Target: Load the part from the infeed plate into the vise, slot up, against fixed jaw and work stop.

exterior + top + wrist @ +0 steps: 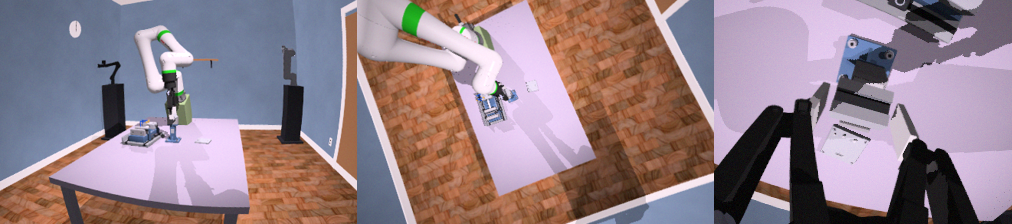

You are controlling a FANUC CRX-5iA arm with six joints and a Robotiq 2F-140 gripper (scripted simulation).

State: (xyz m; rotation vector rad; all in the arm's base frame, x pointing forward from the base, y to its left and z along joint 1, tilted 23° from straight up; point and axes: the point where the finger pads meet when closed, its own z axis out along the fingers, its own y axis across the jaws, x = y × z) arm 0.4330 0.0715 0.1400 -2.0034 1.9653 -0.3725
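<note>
Now: the part 2 cm below my hand. From my hand the other things lie so: air cylinder rod (19 cm to the right, 10 cm below).
</note>
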